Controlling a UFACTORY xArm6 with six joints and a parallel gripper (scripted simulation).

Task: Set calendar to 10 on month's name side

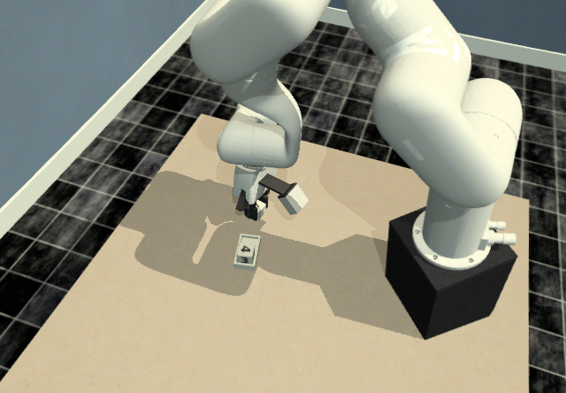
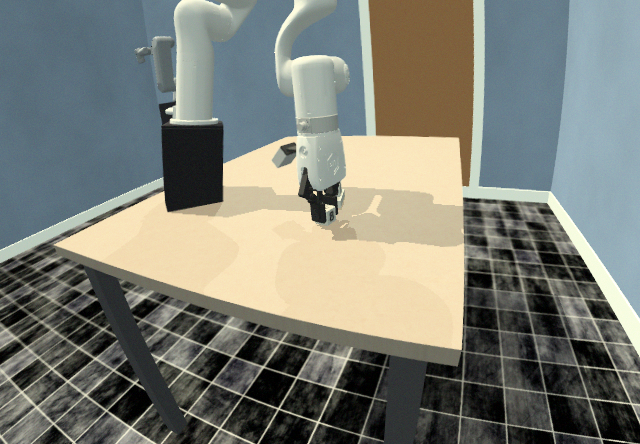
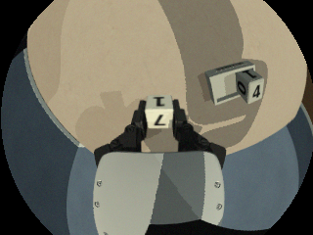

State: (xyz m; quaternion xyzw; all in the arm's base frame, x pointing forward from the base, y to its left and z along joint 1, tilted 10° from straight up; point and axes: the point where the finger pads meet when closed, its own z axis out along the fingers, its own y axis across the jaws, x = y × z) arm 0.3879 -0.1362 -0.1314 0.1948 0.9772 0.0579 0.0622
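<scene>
Now: the white cube 10 mm below my hand. From my hand the other things lie so: tray 110 mm to the left, 20 mm below, 10 mm behind.
</scene>
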